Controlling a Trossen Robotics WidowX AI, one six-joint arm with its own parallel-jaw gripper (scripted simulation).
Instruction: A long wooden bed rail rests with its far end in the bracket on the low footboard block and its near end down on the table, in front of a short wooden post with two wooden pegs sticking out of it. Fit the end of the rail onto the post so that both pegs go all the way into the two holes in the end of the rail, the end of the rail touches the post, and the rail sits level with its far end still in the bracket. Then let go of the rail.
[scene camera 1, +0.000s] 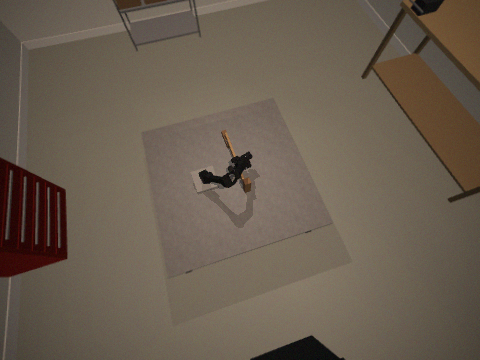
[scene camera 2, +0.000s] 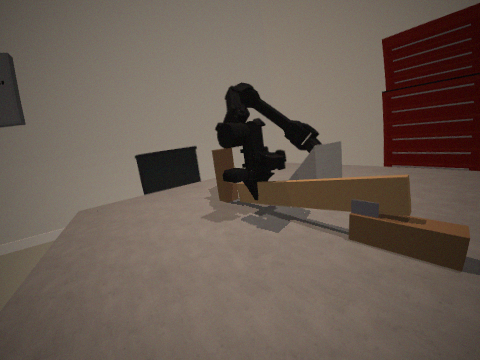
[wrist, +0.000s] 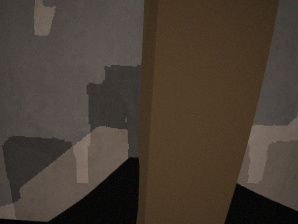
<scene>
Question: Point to my gripper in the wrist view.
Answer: At 158, 167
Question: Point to a wooden bed rail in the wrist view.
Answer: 201, 75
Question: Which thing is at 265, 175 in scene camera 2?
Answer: My gripper.
</scene>
